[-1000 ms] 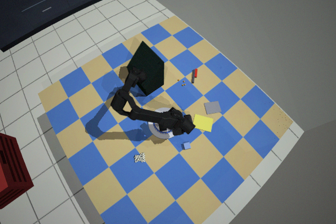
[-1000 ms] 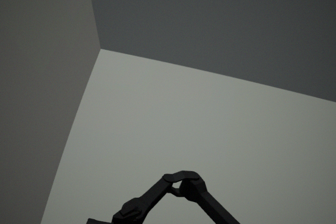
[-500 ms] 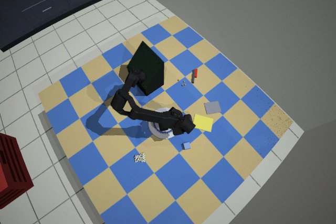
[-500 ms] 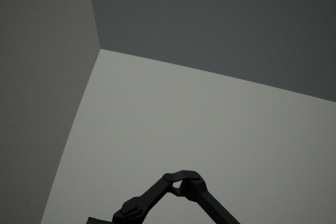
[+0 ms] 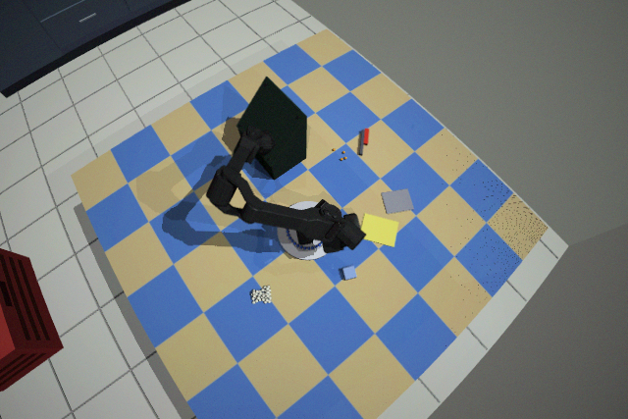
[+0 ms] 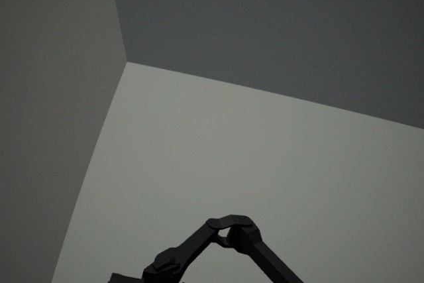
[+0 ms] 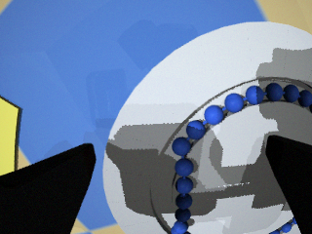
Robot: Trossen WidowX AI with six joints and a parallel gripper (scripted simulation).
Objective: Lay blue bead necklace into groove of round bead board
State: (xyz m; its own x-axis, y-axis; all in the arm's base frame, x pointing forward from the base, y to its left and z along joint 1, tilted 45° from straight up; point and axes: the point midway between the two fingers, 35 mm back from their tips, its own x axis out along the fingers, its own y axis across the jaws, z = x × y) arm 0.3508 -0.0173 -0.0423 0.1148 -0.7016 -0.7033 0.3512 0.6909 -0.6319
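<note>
My gripper tip is now 50 mm past the round white bead board, 40 mm to the left of it and 10 mm above it. Also, from my gripper tip: small blue cube (140 mm ahead, 10 mm below); grey square (290 mm to the left, 20 mm below, 20 mm ahead); yellow pad (170 mm to the left, 70 mm ahead, 20 mm below).
</note>
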